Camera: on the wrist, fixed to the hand. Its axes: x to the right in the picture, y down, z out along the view.
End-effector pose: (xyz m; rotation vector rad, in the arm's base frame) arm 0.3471 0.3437 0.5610 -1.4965 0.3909 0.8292
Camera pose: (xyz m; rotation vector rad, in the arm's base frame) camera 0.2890 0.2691 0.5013 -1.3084 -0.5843 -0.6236
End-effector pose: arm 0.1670 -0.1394 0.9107 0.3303 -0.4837 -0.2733
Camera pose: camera 0.2005 -0.0353 0.8870 0.7833 0.1126 -1.7294
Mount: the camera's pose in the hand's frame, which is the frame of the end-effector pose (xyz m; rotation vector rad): -0.0157 0.0920 -0.0617 0.0921 0.2427 -1.5887
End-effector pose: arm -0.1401 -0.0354 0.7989 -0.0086 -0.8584 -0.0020
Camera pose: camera -0.1032 0.0561 0.7461 0.7439 -0.4334 -1.4188
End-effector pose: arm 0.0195 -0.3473 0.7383 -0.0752 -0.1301 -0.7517
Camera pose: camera 0.0768 -0.2768 0.6730 0.2485 0.0396 -2.3258
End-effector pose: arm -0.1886 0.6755 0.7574 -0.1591 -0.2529 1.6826
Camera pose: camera -0.2594 0.6541 0.6734 -0.0458 -0.0507 0.0894
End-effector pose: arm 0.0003 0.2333 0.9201 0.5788 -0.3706 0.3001
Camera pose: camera -0.0325 0.3397 0.9092 0.7565 0.3983 -1.1379
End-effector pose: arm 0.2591 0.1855 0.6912 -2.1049 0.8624 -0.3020
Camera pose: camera 0.1741 0.1194 0.6608 -2.2218 -0.8895 -1.3454
